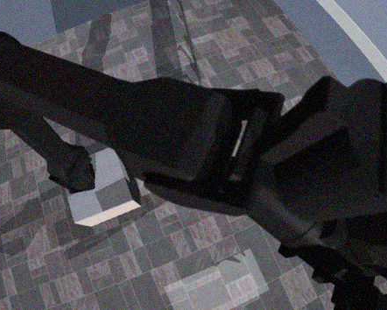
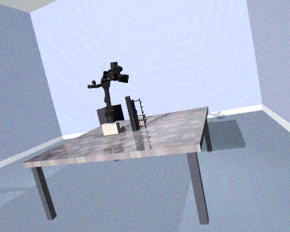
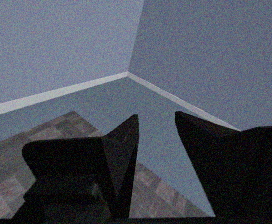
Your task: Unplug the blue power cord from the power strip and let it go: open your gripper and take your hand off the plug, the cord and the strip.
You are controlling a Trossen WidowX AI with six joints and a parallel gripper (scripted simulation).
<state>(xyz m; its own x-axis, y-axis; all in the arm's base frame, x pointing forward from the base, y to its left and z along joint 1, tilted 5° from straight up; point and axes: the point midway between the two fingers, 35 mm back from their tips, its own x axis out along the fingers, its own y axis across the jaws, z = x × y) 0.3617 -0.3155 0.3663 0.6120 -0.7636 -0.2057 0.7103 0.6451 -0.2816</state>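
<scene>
The blue plug lies 16 cm behind my gripper tip, 38 cm to the left of it and 29 cm below it.
</scene>
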